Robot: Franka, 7 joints.
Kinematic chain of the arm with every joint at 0, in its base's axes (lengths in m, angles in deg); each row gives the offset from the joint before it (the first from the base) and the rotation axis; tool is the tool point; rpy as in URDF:
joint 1: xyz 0 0 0.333 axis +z
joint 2: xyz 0 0 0 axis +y
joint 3: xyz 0 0 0.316 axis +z
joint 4: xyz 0.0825 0 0 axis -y
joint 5: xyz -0.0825 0 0.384 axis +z
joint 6: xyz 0 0 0 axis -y
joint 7: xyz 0.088 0 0 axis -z
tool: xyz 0 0 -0.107 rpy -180 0 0
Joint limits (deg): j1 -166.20..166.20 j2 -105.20..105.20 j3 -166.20..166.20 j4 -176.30..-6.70 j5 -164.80..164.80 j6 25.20..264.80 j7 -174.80..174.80
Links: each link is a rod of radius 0.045 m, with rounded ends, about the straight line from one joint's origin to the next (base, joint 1, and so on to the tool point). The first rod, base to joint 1, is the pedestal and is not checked.
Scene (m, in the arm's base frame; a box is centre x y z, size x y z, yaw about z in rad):
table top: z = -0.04
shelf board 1: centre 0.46 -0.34 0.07 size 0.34 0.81 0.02 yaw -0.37
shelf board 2: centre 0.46 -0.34 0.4 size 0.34 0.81 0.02 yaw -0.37
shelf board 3: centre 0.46 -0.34 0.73 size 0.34 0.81 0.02 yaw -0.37
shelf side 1: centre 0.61 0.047 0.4 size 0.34 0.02 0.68 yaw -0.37
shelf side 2: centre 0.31 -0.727 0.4 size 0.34 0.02 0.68 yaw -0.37
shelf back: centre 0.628 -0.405 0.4 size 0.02 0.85 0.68 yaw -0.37
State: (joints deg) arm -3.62 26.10 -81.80 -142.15 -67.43 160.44 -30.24
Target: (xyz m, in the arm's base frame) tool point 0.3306 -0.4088 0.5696
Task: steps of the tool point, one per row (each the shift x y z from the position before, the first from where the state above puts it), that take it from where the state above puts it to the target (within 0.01 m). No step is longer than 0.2 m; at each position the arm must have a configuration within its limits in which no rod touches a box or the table.
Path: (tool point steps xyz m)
1: -0.0321 -0.0437 0.0579
2: -0.0655 -0.0310 0.0797
3: -0.0979 0.0006 0.0906
4: -0.1185 0.0473 0.0871
5: 0.1599 -0.0497 -0.0046
6: 0.1619 0.0033 -0.0025
7: 0.1463 0.0500 0.0000
8: 0.1188 0.0854 0.0028

